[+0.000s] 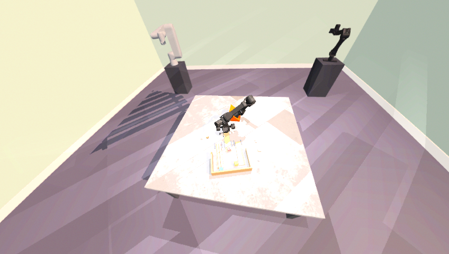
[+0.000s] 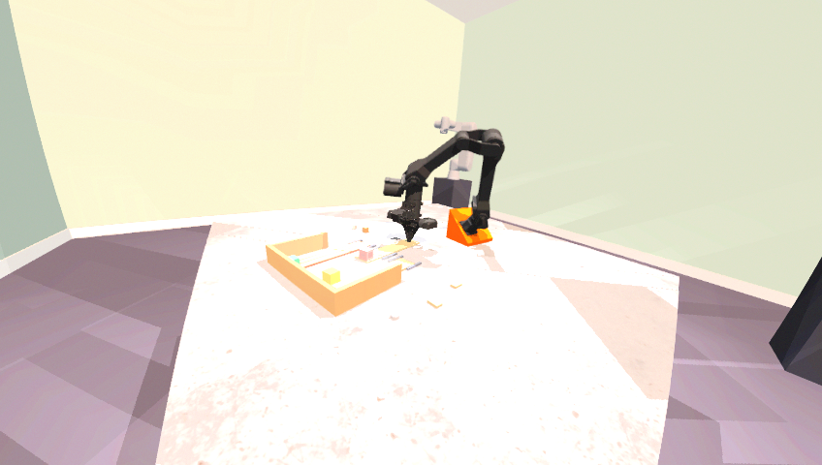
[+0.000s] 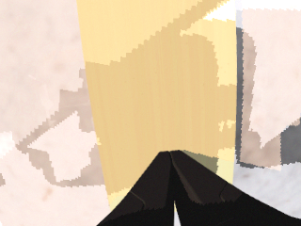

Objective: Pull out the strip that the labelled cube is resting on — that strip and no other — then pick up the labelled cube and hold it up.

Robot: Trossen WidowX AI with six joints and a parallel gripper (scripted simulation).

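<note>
The wide pale yellow strip is 10 cm ahead of my gripper tip and 2 cm to the left of it. The rest, counted from my gripper tip: pink cube marked h 20 cm ahead, 6 cm to the left, 1 cm above.
</note>
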